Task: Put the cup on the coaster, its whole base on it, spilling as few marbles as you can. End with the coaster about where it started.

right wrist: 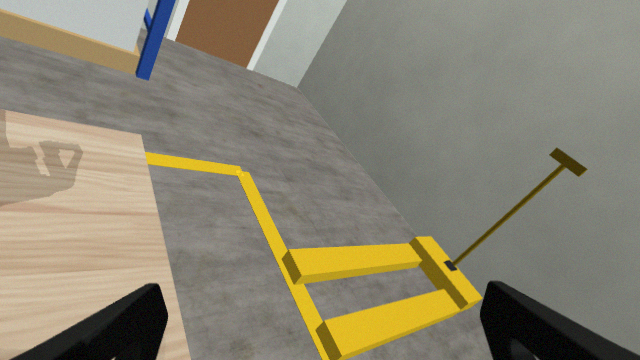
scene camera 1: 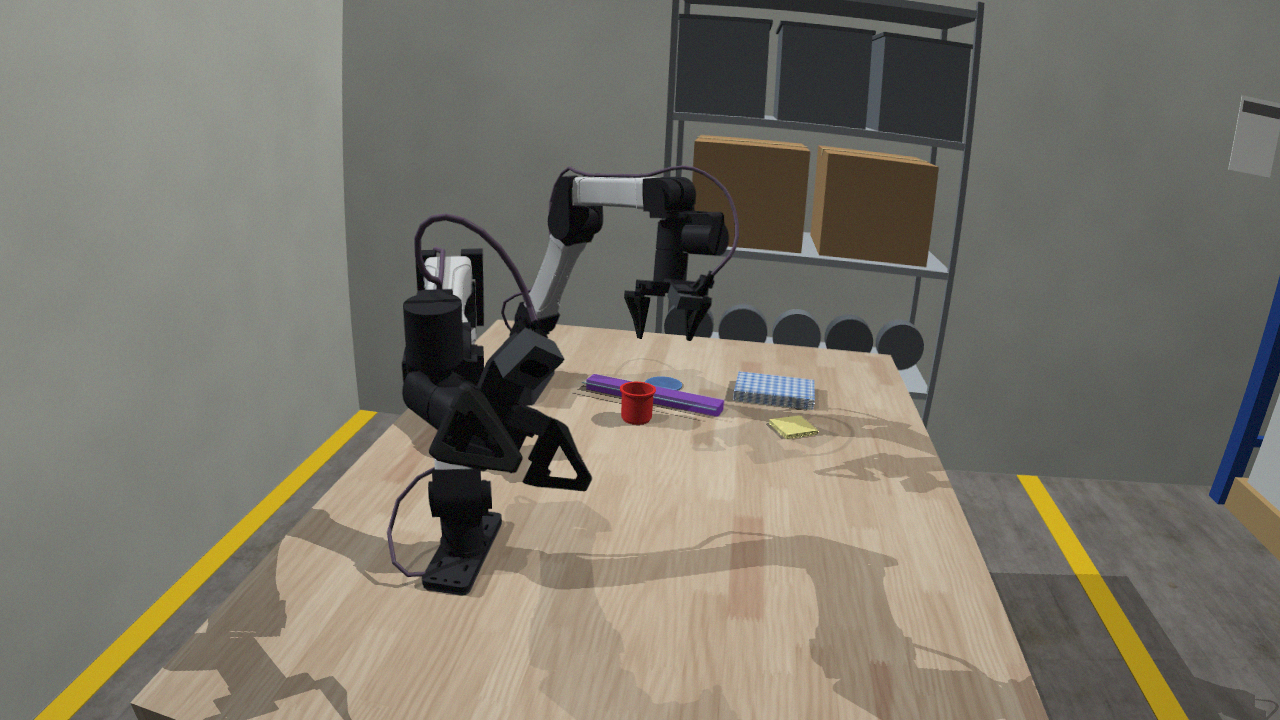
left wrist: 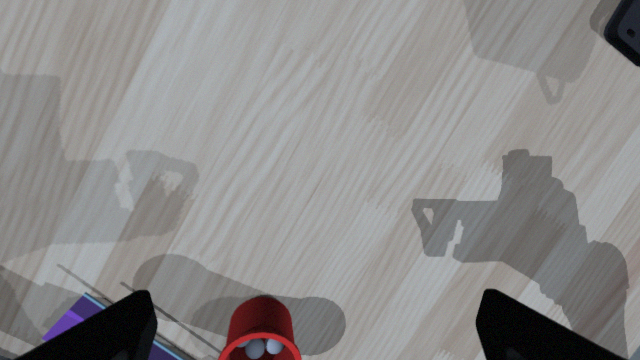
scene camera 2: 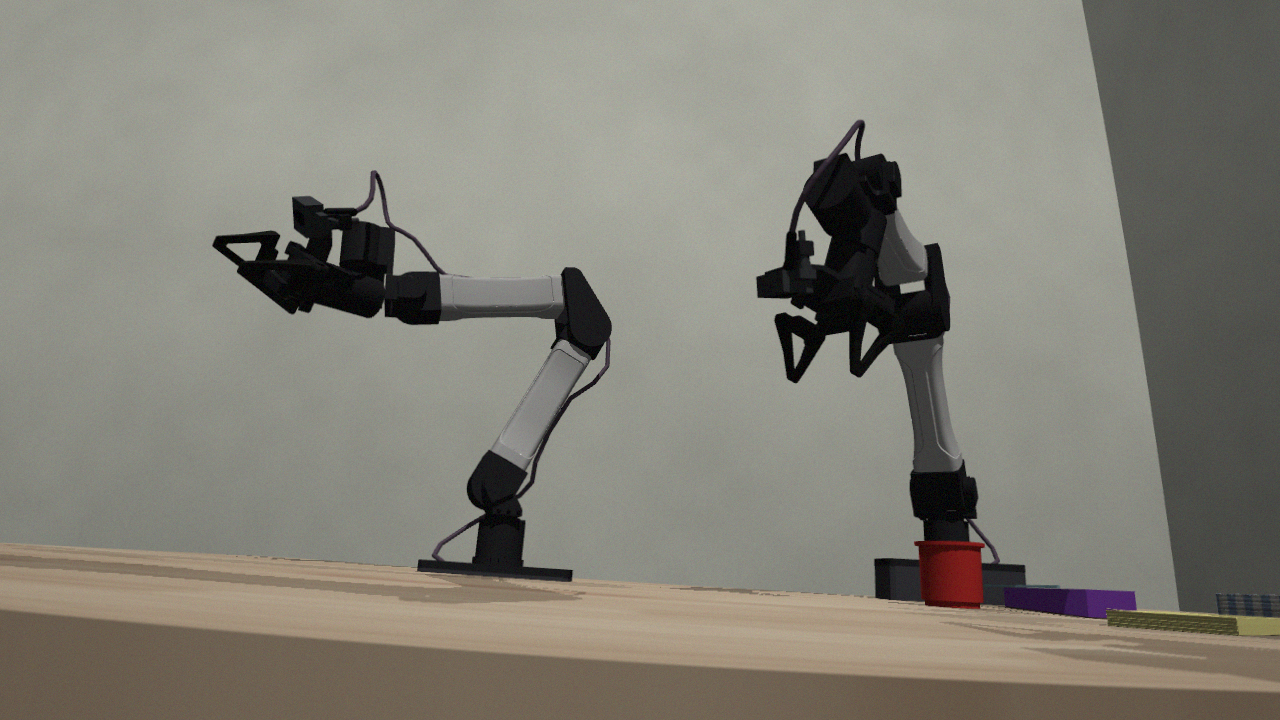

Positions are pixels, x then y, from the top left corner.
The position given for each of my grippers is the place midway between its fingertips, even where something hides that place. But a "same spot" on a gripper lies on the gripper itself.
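My left gripper shows in scene camera 1 (664, 339), in scene camera 2 and in the left wrist view; the right wrist view has it out of frame. One spot on my left gripper (left wrist: 501, 320) is the same spot as (scene camera 2: 791, 371). My right gripper shows in scene camera 1 (555, 475), in scene camera 2 and in the right wrist view; the left wrist view has it out of frame. One spot on my right gripper (right wrist: 509, 317) is the same spot as (scene camera 2: 226, 240).
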